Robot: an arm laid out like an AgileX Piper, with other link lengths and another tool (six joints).
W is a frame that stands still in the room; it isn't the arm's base.
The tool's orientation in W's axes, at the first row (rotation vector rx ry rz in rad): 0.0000, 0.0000, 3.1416
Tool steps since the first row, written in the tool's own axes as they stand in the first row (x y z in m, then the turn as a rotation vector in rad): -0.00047, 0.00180, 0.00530, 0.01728, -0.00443, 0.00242; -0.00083, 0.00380, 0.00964, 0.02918, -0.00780, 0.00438; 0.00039, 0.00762, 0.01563, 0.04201, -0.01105, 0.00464; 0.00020, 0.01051, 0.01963, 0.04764, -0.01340, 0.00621; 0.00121, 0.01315, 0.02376, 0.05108, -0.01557, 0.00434; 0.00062, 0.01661, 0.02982, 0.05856, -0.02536, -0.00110; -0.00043, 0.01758, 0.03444, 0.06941, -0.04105, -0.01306; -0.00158, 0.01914, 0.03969, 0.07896, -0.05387, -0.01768
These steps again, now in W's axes. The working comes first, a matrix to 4 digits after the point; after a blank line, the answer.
The tool's axes in the first row as the columns of a matrix, in W's axes (used below as rounded here):
-1.0000, 0.0000, 0.0000
0.0000, -1.0000, 0.0000
0.0000, 0.0000, 1.0000

0.00047, -0.00180, 0.00530, -0.01728, 0.00443, 0.00242; 0.00083, -0.00380, 0.00964, -0.02918, 0.00780, 0.00438; -0.00039, -0.00762, 0.01563, -0.04201, 0.01105, 0.00464; -0.00020, -0.01051, 0.01963, -0.04764, 0.01340, 0.00621; -0.00121, -0.01315, 0.02376, -0.05108, 0.01557, 0.00434; -0.00062, -0.01661, 0.02982, -0.05856, 0.02536, -0.00110; 0.00043, -0.01758, 0.03444, -0.06941, 0.04105, -0.01306; 0.00158, -0.01914, 0.03969, -0.07896, 0.05387, -0.01768
